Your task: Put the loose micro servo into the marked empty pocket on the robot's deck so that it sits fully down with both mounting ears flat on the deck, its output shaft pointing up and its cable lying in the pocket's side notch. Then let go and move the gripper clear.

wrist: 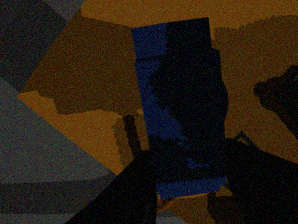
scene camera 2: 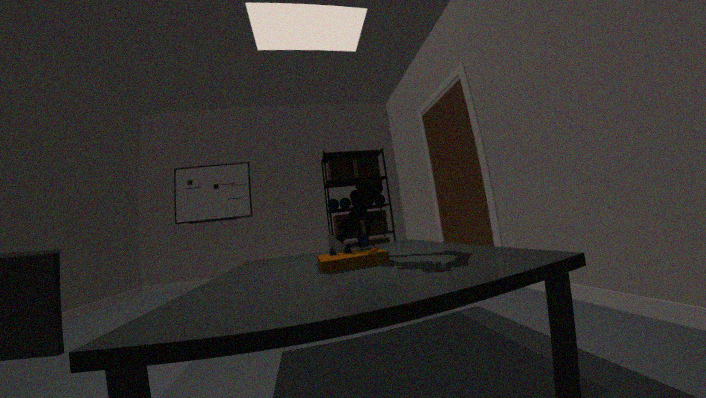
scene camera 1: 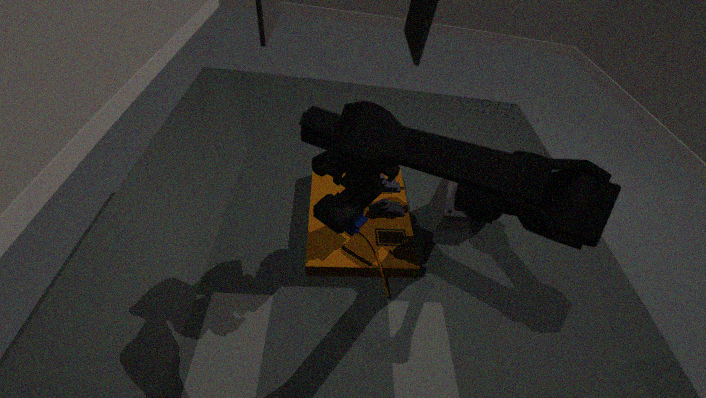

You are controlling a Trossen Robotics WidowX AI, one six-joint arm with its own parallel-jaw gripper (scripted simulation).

Scene:
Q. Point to an orange deck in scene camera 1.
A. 329,254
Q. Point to a blue micro servo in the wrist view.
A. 179,74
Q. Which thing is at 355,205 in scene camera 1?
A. My gripper.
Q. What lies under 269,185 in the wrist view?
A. My gripper.

